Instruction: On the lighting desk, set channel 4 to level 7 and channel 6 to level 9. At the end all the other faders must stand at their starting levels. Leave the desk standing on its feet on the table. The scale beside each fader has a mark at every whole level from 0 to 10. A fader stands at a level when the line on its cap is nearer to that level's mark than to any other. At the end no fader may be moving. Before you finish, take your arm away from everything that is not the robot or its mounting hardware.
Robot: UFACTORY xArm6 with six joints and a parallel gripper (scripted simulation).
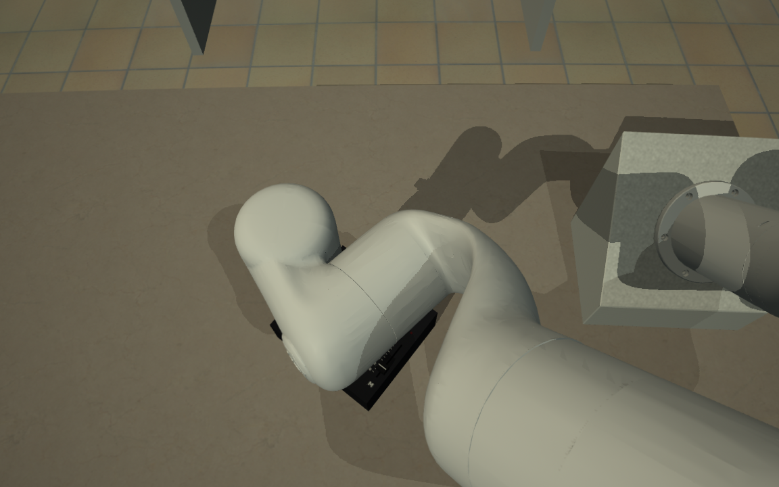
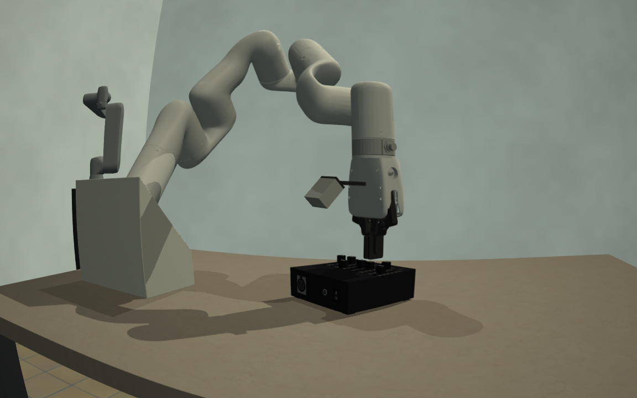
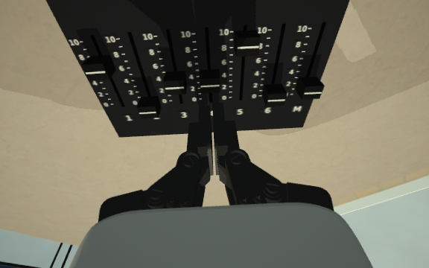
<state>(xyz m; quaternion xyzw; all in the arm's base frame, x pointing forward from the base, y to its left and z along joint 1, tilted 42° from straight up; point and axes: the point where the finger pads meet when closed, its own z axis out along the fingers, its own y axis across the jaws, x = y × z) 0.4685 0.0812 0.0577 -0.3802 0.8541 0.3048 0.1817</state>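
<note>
Right now my hand is 20 mm past the channel 4 cap, 20 mm to the left of it and 20 mm above it. Round my hand: channel 2 cap: 30 mm ahead, 40 mm to the right, 20 mm below; channel 3 cap: 30 mm to the right, 20 mm below; channel 6 cap: 40 mm behind, 20 mm to the left, 20 mm below.
</note>
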